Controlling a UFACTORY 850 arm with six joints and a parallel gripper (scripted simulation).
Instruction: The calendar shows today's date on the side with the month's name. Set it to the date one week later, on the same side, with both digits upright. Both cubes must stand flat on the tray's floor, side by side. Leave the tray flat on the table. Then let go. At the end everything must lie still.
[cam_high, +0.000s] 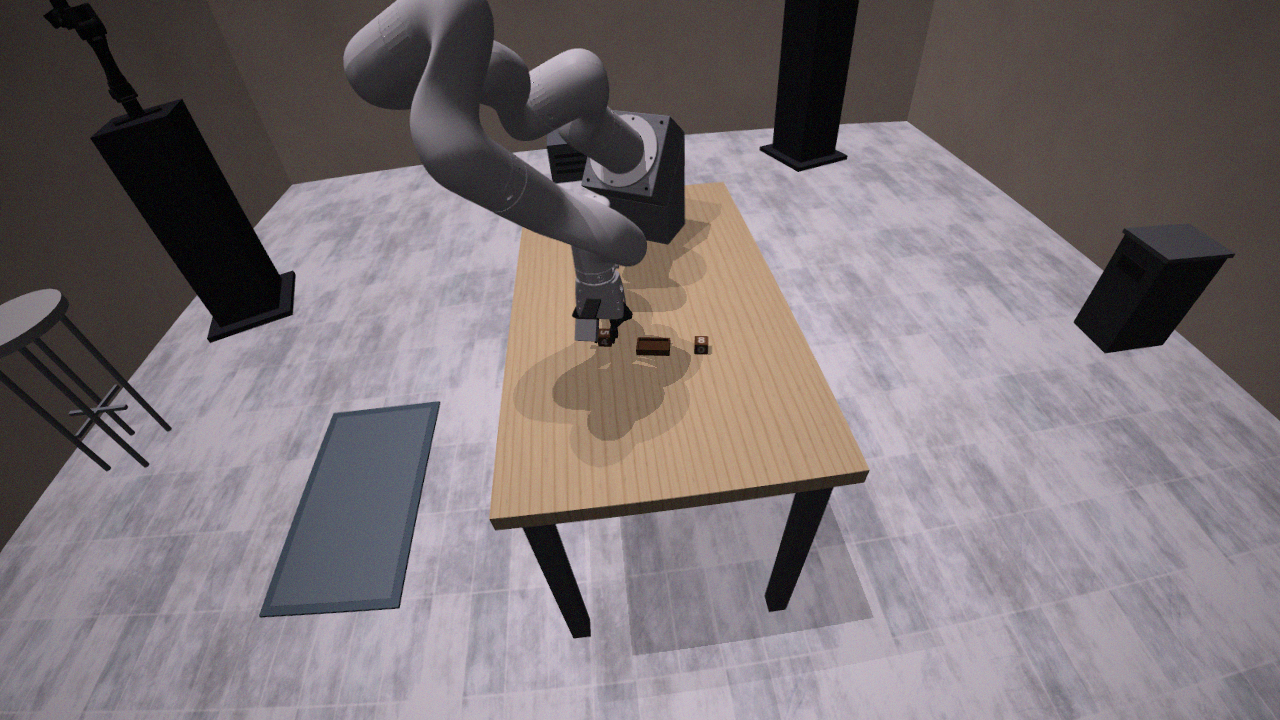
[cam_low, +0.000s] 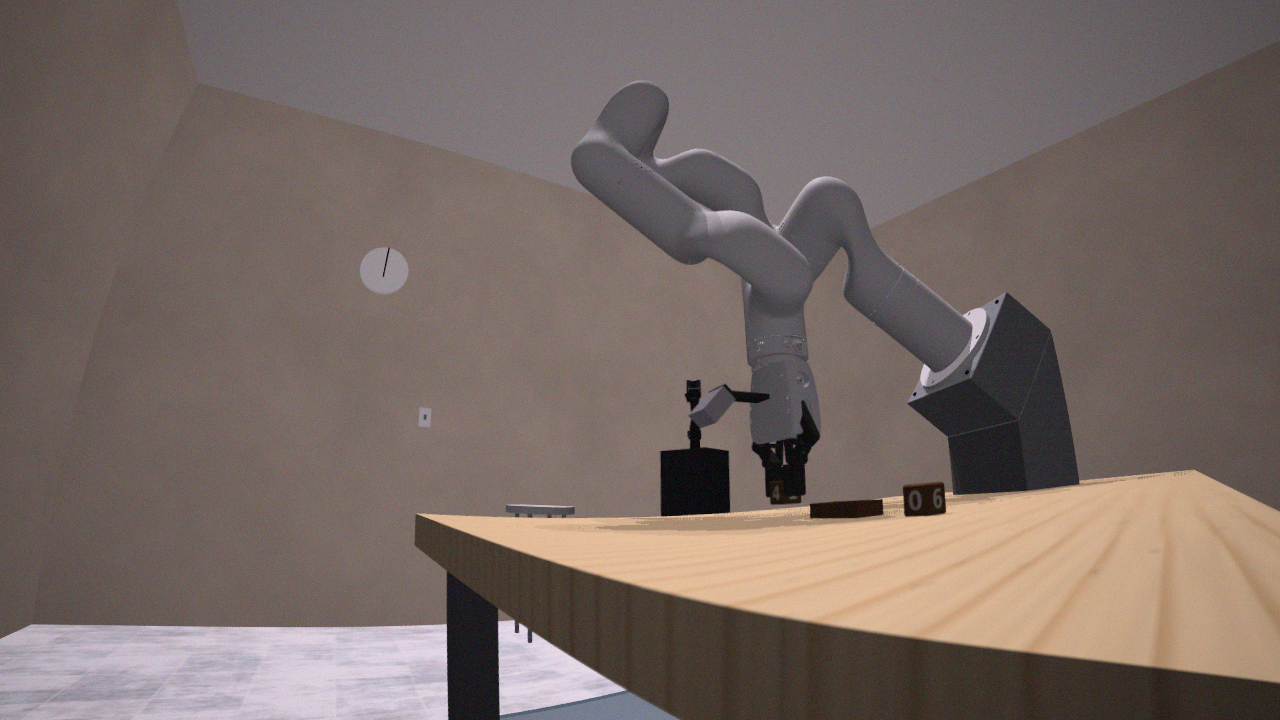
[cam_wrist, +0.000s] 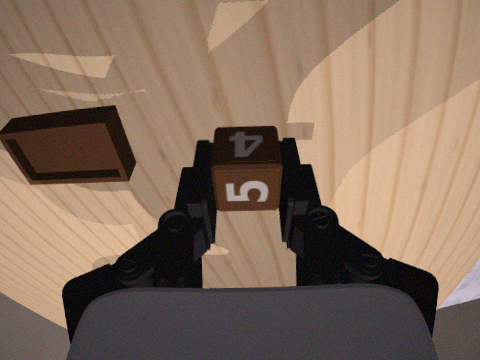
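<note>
Now: hand 90 mm to the right of the dark brown tray, 60 mm short of it and 40 mm above it.
</note>
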